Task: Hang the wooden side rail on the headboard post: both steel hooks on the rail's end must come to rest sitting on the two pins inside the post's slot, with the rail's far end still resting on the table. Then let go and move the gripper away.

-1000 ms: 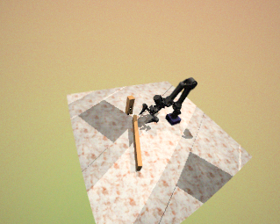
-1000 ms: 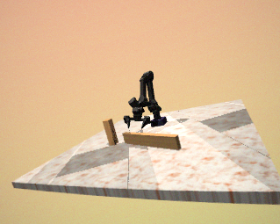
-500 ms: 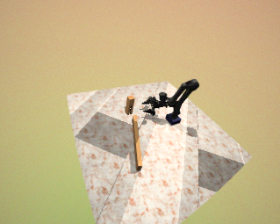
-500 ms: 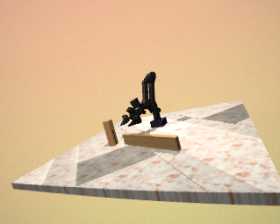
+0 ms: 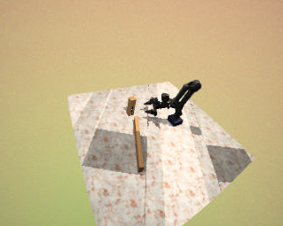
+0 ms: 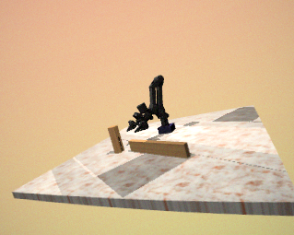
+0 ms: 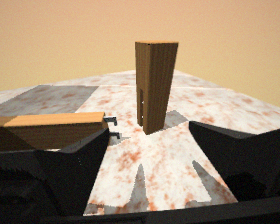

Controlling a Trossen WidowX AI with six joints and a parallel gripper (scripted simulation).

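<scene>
The headboard post is 9 cm ahead of my gripper tip, 6 cm to the right of it and 2 cm below it.
</scene>
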